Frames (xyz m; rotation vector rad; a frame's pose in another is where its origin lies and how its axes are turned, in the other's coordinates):
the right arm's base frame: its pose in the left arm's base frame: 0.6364 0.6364 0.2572 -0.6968 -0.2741 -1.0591
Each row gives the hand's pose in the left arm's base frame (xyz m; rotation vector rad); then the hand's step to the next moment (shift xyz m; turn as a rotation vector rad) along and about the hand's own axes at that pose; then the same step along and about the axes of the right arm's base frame.
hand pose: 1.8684 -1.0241 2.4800 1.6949 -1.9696 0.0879
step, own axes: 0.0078 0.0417 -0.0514 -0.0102 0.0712 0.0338
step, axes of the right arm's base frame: 0.0057 -0.0354 0.0562 -0.0518 -0.0591 -0.0116
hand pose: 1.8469 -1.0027 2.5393 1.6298 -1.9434 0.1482
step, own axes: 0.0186 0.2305 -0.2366 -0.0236 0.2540 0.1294
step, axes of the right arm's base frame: -0.0239 -0.1731 0.2809 -0.1768 -0.2188 -0.0520
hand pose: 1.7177 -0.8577 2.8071 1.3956 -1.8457 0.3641
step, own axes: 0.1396 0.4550 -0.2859 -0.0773 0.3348 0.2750
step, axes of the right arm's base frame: -0.1203 -0.3461 0.4171 -0.2803 -0.2922 -0.1724
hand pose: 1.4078 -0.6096 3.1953 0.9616 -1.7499 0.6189
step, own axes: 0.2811 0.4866 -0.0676 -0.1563 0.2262 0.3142
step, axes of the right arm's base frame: -0.2077 -0.4130 0.3266 -0.2417 -0.2031 -0.2732
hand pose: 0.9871 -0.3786 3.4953 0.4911 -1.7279 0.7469
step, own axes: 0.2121 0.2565 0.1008 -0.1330 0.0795 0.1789
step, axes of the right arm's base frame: -0.1635 -0.2729 0.1406 -0.1059 -0.0758 -0.1976
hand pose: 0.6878 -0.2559 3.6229 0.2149 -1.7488 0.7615
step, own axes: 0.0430 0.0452 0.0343 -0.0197 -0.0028 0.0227
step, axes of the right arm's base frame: -0.0391 -0.0553 0.0219 -0.0012 -0.0072 -0.0293
